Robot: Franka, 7 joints.
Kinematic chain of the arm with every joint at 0, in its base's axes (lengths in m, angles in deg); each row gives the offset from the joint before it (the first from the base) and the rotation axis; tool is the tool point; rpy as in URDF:
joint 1: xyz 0 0 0.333 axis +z
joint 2: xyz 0 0 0 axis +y
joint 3: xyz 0 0 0.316 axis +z
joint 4: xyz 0.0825 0 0 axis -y
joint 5: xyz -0.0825 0 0.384 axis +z
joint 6: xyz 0 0 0 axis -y
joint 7: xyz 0.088 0 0 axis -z
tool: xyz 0 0 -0.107 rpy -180 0 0
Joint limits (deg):
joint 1: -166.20..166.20
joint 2: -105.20..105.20
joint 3: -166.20..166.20
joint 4: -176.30..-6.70
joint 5: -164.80..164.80
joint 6: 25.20..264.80
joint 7: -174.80..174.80
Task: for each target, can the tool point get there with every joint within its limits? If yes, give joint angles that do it. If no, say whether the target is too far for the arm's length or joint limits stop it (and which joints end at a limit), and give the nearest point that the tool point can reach.
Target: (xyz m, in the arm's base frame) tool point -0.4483 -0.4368 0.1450
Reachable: yes | joints -69.46 86.77 -70.40 -108.31 10.44 145.20 -73.14
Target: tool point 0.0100 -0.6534 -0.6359
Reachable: no: too far | nearest point 0.0077 -0.5049 -0.3123 | short by 0.356 m
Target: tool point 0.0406 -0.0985 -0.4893
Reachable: no: joint limits stop it (at a limit: joint 2) | nearest point 0.0556 -0.1348 -0.3427 | short by 0.152 m
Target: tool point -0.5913 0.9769 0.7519
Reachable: no: too far | nearest point -0.4171 0.6890 0.6285 | short by 0.358 m
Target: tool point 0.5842 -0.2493 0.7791
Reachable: yes | joints -83.78 30.43 83.47 -71.53 50.01 129.17 -78.89
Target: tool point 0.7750 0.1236 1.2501
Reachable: no: too far | nearest point 0.5508 0.0878 0.9848 | short by 0.349 m
